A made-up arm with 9 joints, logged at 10 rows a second.
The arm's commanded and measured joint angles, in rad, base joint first. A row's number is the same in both.
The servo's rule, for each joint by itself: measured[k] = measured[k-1] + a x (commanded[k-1-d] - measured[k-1]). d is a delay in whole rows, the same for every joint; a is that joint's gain. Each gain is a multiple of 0.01, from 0.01 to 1. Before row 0 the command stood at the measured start. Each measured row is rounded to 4 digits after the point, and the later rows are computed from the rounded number. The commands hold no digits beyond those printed.
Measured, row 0: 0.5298 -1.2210 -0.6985 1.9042 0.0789 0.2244 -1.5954 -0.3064 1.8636
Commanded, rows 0 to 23: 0.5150 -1.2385 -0.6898 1.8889 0.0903 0.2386 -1.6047 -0.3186 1.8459; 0.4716 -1.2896 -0.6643 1.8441 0.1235 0.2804 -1.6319 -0.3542 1.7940; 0.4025 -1.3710 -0.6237 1.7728 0.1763 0.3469 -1.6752 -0.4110 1.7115; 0.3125 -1.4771 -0.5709 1.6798 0.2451 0.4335 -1.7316 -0.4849 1.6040; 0.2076 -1.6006 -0.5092 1.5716 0.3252 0.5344 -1.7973 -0.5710 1.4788; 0.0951 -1.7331 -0.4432 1.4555 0.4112 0.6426 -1.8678 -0.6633 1.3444; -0.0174 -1.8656 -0.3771 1.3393 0.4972 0.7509 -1.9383 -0.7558 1.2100; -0.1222 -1.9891 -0.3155 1.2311 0.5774 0.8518 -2.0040 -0.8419 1.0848; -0.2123 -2.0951 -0.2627 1.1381 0.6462 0.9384 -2.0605 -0.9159 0.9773; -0.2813 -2.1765 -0.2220 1.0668 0.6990 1.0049 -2.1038 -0.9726 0.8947; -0.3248 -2.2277 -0.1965 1.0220 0.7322 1.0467 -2.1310 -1.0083 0.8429; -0.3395 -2.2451 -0.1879 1.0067 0.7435 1.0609 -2.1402 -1.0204 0.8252; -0.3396 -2.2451 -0.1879 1.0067 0.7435 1.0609 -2.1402 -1.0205 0.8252; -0.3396 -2.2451 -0.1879 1.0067 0.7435 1.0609 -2.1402 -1.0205 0.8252; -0.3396 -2.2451 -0.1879 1.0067 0.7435 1.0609 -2.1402 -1.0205 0.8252; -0.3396 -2.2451 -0.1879 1.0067 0.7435 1.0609 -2.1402 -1.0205 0.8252; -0.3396 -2.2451 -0.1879 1.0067 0.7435 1.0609 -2.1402 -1.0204 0.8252; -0.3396 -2.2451 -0.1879 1.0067 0.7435 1.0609 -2.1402 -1.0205 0.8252; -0.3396 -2.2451 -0.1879 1.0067 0.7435 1.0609 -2.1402 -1.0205 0.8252; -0.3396 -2.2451 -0.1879 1.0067 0.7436 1.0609 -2.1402 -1.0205 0.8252; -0.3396 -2.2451 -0.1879 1.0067 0.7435 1.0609 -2.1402 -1.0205 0.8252; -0.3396 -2.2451 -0.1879 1.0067 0.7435 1.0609 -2.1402 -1.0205 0.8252; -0.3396 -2.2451 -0.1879 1.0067 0.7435 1.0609 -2.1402 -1.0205 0.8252; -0.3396 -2.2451 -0.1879 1.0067 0.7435 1.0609 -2.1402 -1.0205 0.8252
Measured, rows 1 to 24: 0.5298 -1.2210 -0.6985 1.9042 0.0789 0.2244 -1.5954 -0.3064 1.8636; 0.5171 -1.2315 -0.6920 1.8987 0.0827 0.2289 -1.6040 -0.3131 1.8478; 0.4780 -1.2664 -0.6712 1.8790 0.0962 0.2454 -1.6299 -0.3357 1.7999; 0.4131 -1.3292 -0.6356 1.8408 0.1226 0.2779 -1.6720 -0.3771 1.7212; 0.3266 -1.4179 -0.5871 1.7828 0.1630 0.3277 -1.7274 -0.4364 1.6169; 0.2243 -1.5275 -0.5287 1.7068 0.2165 0.3938 -1.7924 -0.5104 1.4940; 0.1132 -1.6509 -0.4646 1.6163 0.2808 0.4734 -1.8625 -0.5945 1.3609; 0.0009 -1.7797 -0.3990 1.5166 0.3522 0.5622 -1.9330 -0.6832 1.2266; -0.1050 -1.9053 -0.3364 1.4138 0.4265 0.6549 -1.9990 -0.7705 1.1004; -0.1973 -2.0192 -0.2811 1.3145 0.4990 0.7456 -2.0562 -0.8505 0.9908; -0.2695 -2.1136 -0.2368 1.2253 0.5650 0.8286 -2.1005 -0.9177 0.9053; -0.3171 -2.1821 -0.2066 1.1521 0.6202 0.8984 -2.1289 -0.9675 0.8498; -0.3364 -2.2199 -0.1926 1.0998 0.6609 0.9504 -2.1394 -0.9966 0.8279; -0.3392 -2.2350 -0.1891 1.0663 0.6882 0.9858 -2.1401 -1.0097 0.8255; -0.3395 -2.2411 -0.1882 1.0448 0.7064 1.0098 -2.1402 -1.0156 0.8252; -0.3396 -2.2435 -0.1880 1.0311 0.7186 1.0262 -2.1402 -1.0183 0.8252; -0.3396 -2.2445 -0.1879 1.0223 0.7268 1.0373 -2.1402 -1.0195 0.8252; -0.3396 -2.2449 -0.1879 1.0167 0.7323 1.0449 -2.1402 -1.0200 0.8252; -0.3396 -2.2450 -0.1879 1.0131 0.7360 1.0500 -2.1402 -1.0203 0.8252; -0.3396 -2.2451 -0.1879 1.0108 0.7385 1.0535 -2.1402 -1.0204 0.8252; -0.3396 -2.2451 -0.1879 1.0093 0.7402 1.0559 -2.1402 -1.0205 0.8252; -0.3396 -2.2451 -0.1879 1.0084 0.7413 1.0575 -2.1402 -1.0205 0.8252; -0.3396 -2.2451 -0.1879 1.0078 0.7420 1.0586 -2.1402 -1.0205 0.8252; -0.3396 -2.2451 -0.1879 1.0074 0.7425 1.0593 -2.1402 -1.0205 0.8252
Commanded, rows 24 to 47: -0.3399 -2.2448 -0.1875 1.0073 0.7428 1.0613 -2.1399 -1.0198 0.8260; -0.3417 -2.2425 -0.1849 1.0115 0.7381 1.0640 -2.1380 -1.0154 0.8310; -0.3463 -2.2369 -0.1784 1.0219 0.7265 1.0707 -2.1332 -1.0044 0.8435; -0.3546 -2.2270 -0.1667 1.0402 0.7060 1.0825 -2.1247 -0.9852 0.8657; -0.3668 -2.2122 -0.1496 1.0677 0.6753 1.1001 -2.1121 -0.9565 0.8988; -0.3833 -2.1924 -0.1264 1.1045 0.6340 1.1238 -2.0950 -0.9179 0.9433; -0.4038 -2.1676 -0.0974 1.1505 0.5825 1.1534 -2.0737 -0.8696 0.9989; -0.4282 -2.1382 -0.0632 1.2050 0.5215 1.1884 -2.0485 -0.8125 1.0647; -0.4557 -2.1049 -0.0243 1.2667 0.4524 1.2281 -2.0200 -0.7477 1.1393; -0.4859 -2.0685 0.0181 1.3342 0.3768 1.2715 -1.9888 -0.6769 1.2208; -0.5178 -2.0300 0.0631 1.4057 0.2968 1.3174 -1.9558 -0.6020 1.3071; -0.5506 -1.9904 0.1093 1.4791 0.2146 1.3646 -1.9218 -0.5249 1.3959; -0.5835 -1.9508 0.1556 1.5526 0.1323 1.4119 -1.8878 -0.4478 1.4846; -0.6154 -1.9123 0.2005 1.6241 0.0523 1.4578 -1.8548 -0.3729 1.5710; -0.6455 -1.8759 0.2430 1.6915 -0.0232 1.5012 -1.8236 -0.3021 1.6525; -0.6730 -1.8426 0.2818 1.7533 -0.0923 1.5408 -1.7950 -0.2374 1.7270; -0.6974 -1.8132 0.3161 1.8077 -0.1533 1.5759 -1.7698 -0.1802 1.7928; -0.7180 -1.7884 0.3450 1.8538 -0.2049 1.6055 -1.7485 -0.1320 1.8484; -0.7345 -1.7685 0.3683 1.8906 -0.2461 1.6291 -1.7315 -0.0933 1.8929; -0.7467 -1.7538 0.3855 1.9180 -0.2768 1.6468 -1.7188 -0.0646 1.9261; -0.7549 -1.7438 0.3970 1.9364 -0.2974 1.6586 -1.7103 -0.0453 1.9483; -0.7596 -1.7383 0.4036 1.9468 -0.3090 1.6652 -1.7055 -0.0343 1.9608; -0.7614 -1.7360 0.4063 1.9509 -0.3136 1.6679 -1.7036 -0.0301 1.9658; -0.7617 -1.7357 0.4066 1.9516 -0.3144 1.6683 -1.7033 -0.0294 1.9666
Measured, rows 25 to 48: -0.3396 -2.2451 -0.1879 1.0071 0.7428 1.0598 -2.1402 -1.0205 0.8252; -0.3399 -2.2449 -0.1876 1.0072 0.7428 1.0603 -2.1399 -1.0201 0.8259; -0.3414 -2.2435 -0.1856 1.0087 0.7412 1.0615 -2.1381 -1.0175 0.8304; -0.3456 -2.2395 -0.1802 1.0135 0.7363 1.0644 -2.1335 -1.0103 0.8421; -0.3533 -2.2320 -0.1701 1.0231 0.7263 1.0702 -2.1253 -0.9965 0.8631; -0.3649 -2.2201 -0.1547 1.0392 0.7095 1.0798 -2.1130 -0.9745 0.8949; -0.3807 -2.2035 -0.1335 1.0627 0.6846 1.0939 -2.0963 -0.9434 0.9380; -0.4006 -2.1820 -0.1064 1.0943 0.6509 1.1129 -2.0753 -0.9028 0.9922; -0.4243 -2.1557 -0.0740 1.1342 0.6082 1.1371 -2.0504 -0.8531 1.0567; -0.4513 -2.1252 -0.0367 1.1819 0.5568 1.1662 -2.0221 -0.7951 1.1302; -0.4811 -2.0912 0.0044 1.2367 0.4974 1.1999 -1.9911 -0.7301 1.2108; -0.5127 -2.0545 0.0484 1.2975 0.4312 1.2375 -1.9583 -0.6596 1.2965; -0.5453 -2.0160 0.0941 1.3629 0.3597 1.2782 -1.9244 -0.5855 1.3850; -0.5782 -1.9769 0.1402 1.4312 0.2847 1.3210 -1.8904 -0.5098 1.4736; -0.6102 -1.9381 0.1854 1.5006 0.2080 1.3648 -1.8573 -0.4345 1.5603; -0.6406 -1.9008 0.2286 1.5693 0.1317 1.4084 -1.8260 -0.3617 1.6424; -0.6685 -1.8659 0.2685 1.6355 0.0578 1.4508 -1.7972 -0.2933 1.7177; -0.6934 -1.8343 0.3042 1.6975 -0.0119 1.4908 -1.7717 -0.2311 1.7845; -0.7146 -1.8068 0.3348 1.7538 -0.0756 1.5275 -1.7501 -0.1766 1.8414; -0.7317 -1.7838 0.3599 1.8030 -0.1319 1.5600 -1.7328 -0.1308 1.8872; -0.7446 -1.7658 0.3791 1.8444 -0.1797 1.5878 -1.7198 -0.0944 1.9218; -0.7535 -1.7526 0.3925 1.8775 -0.2185 1.6105 -1.7110 -0.0674 1.9454; -0.7587 -1.7440 0.4008 1.9024 -0.2484 1.6280 -1.7059 -0.0492 1.9591; -0.7610 -1.7392 0.4049 1.9199 -0.2699 1.6408 -1.7038 -0.0387 1.9651
